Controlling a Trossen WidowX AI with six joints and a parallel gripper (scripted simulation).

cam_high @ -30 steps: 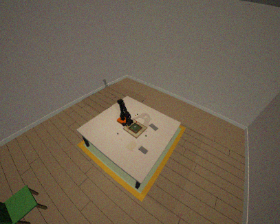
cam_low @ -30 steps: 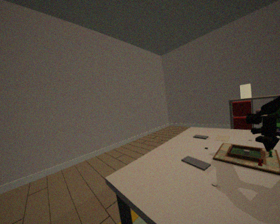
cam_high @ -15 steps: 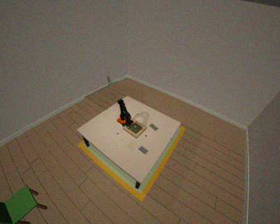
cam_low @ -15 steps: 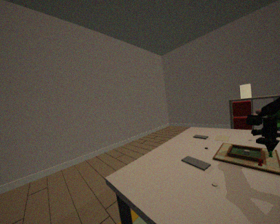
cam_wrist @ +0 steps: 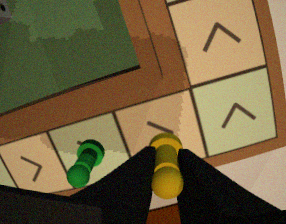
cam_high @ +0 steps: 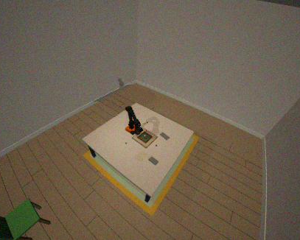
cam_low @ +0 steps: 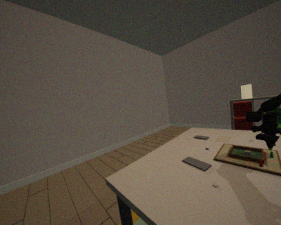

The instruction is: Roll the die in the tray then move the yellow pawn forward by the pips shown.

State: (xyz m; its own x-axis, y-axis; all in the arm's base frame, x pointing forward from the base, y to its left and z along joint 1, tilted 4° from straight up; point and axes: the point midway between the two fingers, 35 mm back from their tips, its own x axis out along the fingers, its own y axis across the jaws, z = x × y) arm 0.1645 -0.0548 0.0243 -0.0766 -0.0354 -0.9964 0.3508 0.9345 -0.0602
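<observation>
Now: gripper tip 50 mm to the right of the green pawn and 20 mm above it. Round my gripper tip: green felt tray 110 mm ahead, 70 mm to the left, 40 mm below; then white die 100 mm ahead, 80 mm to the left, 20 mm below; then yellow pawn 10 mm above.
</observation>
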